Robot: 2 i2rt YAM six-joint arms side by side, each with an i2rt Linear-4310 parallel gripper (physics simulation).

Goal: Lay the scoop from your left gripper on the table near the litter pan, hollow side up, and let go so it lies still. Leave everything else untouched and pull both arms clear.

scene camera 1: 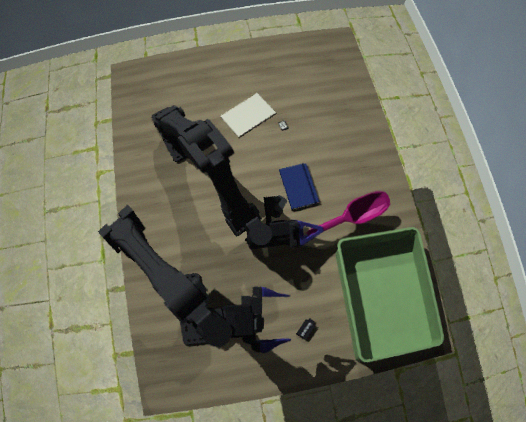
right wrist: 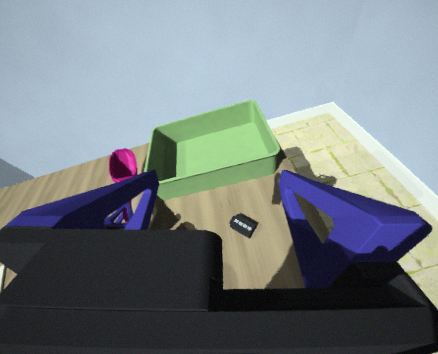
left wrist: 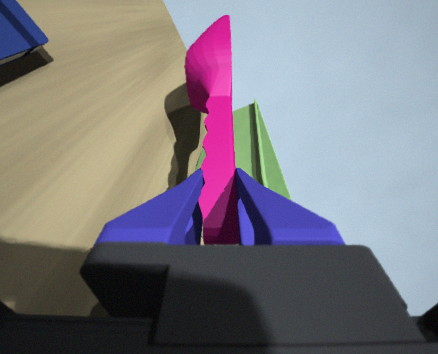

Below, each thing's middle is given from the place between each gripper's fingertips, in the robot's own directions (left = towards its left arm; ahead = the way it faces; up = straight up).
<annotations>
Now: the green litter pan (scene camera 1: 390,302) 30 cm ahead of my right hand, 4 cm to the left of it and 24 cm below it. The rest, counted from my right hand: pink scoop (left wrist: 208,65): 23 cm ahead, 29 cm to the left, 21 cm below; cream pad (scene camera 1: 253,111): 1 cm ahead, 70 cm to the left, 28 cm below; blue book (scene camera 1: 300,190): 12 cm ahead, 42 cm to the left, 28 cm below.
I see my left gripper 90 mm short of the pink scoop and 30 mm to the right of it. Round my left hand: cream pad (140 mm behind, 440 mm to the left, 60 mm below); green litter pan (150 mm ahead, 220 mm to the right, 20 mm below); blue book (30 mm behind, 160 mm to the left, 60 mm below).
</annotations>
